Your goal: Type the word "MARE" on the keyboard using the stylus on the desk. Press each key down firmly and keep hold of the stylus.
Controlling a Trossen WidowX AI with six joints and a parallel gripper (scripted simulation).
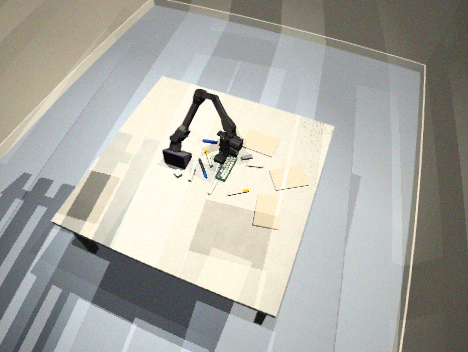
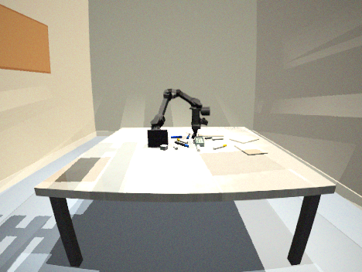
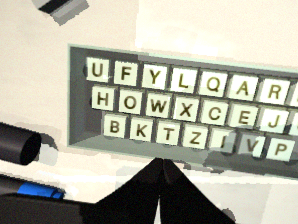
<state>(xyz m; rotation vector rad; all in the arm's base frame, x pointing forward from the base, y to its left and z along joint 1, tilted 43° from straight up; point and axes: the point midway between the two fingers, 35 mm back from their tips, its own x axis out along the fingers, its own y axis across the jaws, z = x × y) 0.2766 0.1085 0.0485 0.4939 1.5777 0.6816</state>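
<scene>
Right now the blue hexagonal stylus is 19 cm behind my gripper tip, 9 cm to the left of it and 3 cm below it.
</scene>
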